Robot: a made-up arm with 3 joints. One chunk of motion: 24 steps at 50 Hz.
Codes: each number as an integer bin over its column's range. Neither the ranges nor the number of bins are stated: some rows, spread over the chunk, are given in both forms.
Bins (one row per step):
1: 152 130 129 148 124 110
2: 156 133 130 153 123 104
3: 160 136 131 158 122 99
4: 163 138 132 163 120 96
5: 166 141 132 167 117 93
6: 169 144 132 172 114 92
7: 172 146 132 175 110 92
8: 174 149 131 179 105 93
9: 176 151 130 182 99 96
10: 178 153 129 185 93 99
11: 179 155 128 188 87 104
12: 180 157 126 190 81 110
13: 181 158 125 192 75 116
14: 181 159 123 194 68 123
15: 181 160 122 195 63 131
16: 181 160 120 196 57 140
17: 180 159 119 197 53 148
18: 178 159 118 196 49 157
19: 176 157 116 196 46 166
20: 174 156 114 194 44 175
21: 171 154 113 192 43 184
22: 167 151 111 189 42 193
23: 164 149 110 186 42 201
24: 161 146 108 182 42 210
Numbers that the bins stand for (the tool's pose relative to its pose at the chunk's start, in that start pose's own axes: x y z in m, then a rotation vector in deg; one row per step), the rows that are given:
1: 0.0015 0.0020 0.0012 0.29 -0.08 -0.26
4: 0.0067 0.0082 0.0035 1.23 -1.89 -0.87
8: 0.0119 0.0169 0.0027 2.24 -8.66 -1.00
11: 0.0142 0.0216 0.0004 2.80 -16.78 -0.52
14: 0.0152 0.0247 -0.0035 3.18 -25.35 0.30
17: 0.0147 0.0247 -0.0067 3.37 -32.12 1.38
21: 0.0105 0.0208 -0.0114 3.05 -36.64 2.94
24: 0.0058 0.0145 -0.0153 2.43 -37.09 4.07
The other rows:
2: 0.0034 0.0043 0.0020 0.60 -0.54 -0.52
3: 0.0053 0.0067 0.0027 0.91 -0.99 -0.74
5: 0.0081 0.0106 0.0035 1.48 -3.24 -1.00
6: 0.0095 0.0129 0.0035 1.80 -4.60 -1.04
7: 0.0109 0.0145 0.0035 1.98 -6.40 -1.04
9: 0.0128 0.0184 0.0020 2.43 -11.37 -0.87
10: 0.0138 0.0200 0.0012 2.61 -14.07 -0.74
12: 0.0147 0.0231 -0.0012 2.93 -19.49 -0.26
13: 0.0152 0.0239 -0.0020 3.05 -22.20 0.00
15: 0.0152 0.0255 -0.0043 3.24 -27.61 0.65
16: 0.0152 0.0255 -0.0059 3.31 -30.32 1.04
18: 0.0138 0.0247 -0.0075 3.31 -33.93 1.77
19: 0.0128 0.0231 -0.0090 3.31 -35.28 2.16
20: 0.0119 0.0224 -0.0106 3.18 -36.18 2.55
22: 0.0086 0.0184 -0.0129 2.87 -37.09 3.33
23: 0.0072 0.0169 -0.0137 2.68 -37.09 3.68

